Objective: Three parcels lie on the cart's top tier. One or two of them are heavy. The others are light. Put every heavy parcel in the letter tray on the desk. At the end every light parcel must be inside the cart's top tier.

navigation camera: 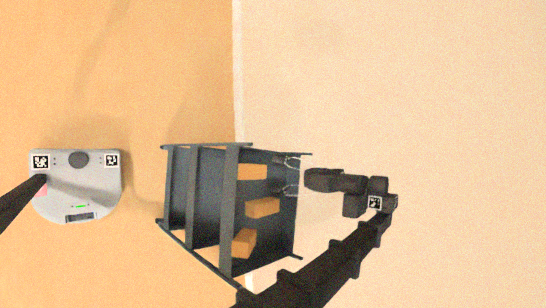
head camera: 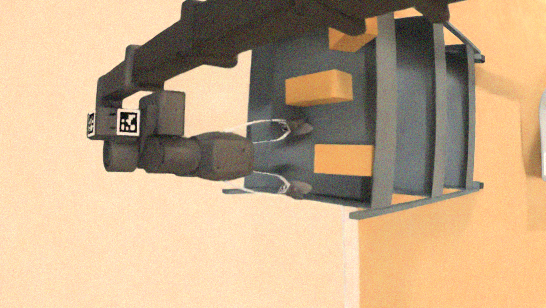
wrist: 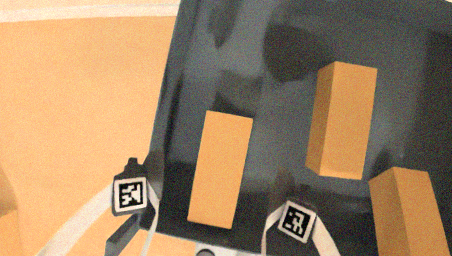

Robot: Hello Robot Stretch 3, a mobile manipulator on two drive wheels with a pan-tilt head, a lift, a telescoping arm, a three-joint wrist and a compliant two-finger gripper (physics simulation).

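Places are measured from the robot's base along level axes (x back, y left, z down), in metres.
Pixels of known places: gripper, fingertip midpoint: (navigation camera: 272, 174) (head camera: 307, 158); robot's base at its link origin: (navigation camera: 78, 159).
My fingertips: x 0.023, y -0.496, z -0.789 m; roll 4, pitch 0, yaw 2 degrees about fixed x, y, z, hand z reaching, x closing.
Observation:
For each thing: its middle in the pictures, then the offset to it from my fingertips. "pt": a spot on its surface instead.
- dark grey cart at a spot on its surface: (head camera: 385, 115) pt dz +0.088, dx +0.070, dy +0.103 m
- end parcel at the middle of its body: (head camera: 350, 159) (navigation camera: 248, 171) dz +0.101, dx -0.002, dy +0.015 m
- middle parcel at the middle of its body: (head camera: 318, 89) (navigation camera: 262, 207) dz +0.101, dx +0.139, dy -0.058 m
- third parcel at the middle of its body: (head camera: 351, 29) (navigation camera: 244, 242) dz +0.068, dx +0.232, dy +0.059 m
Three plain orange parcels lie in the top tier of the dark grey cart (head camera: 385, 115) (navigation camera: 229, 210). The end parcel (head camera: 344, 160) (navigation camera: 252, 171) (wrist: 220, 170) lies by the tier's wall. The middle parcel (head camera: 317, 88) (navigation camera: 262, 207) (wrist: 347, 122) lies apart from it. The third parcel (head camera: 352, 39) (navigation camera: 245, 243) (wrist: 415, 215) is slanted, partly behind the arm in the head view. My gripper (head camera: 300, 159) (navigation camera: 277, 175) is open and empty, its fingertips over the tier, short of the end parcel in the head view. The desk and letter tray do not show.
My arm (head camera: 215, 35) (navigation camera: 320, 270) crosses beside and over the cart's far end in the head view. The cart has lower tiers (head camera: 412, 110) (navigation camera: 205, 200). My grey base (navigation camera: 102, 185) stands on the orange floor beyond the cart. A white strip (head camera: 351, 250) (navigation camera: 239, 75) divides orange and pale floor.

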